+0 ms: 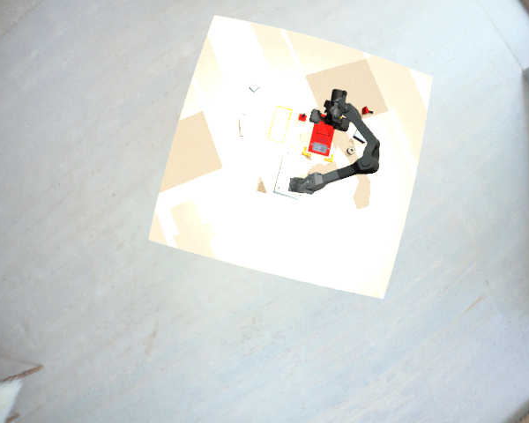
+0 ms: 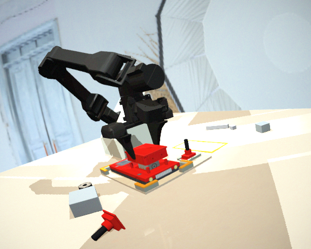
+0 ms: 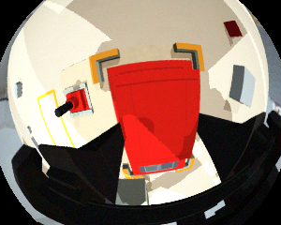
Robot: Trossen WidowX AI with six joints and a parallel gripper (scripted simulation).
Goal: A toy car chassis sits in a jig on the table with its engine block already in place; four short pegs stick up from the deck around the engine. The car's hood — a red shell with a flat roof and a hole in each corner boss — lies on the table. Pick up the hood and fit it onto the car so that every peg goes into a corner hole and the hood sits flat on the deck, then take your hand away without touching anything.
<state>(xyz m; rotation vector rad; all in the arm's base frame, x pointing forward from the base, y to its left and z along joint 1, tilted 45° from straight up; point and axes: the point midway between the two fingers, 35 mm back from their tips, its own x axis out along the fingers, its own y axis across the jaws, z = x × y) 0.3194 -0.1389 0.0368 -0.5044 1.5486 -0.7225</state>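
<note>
Now: gripper tip 30 mm above the grey engine block. From my gripper tip the other things lie so: red hood 10 mm above.
</note>
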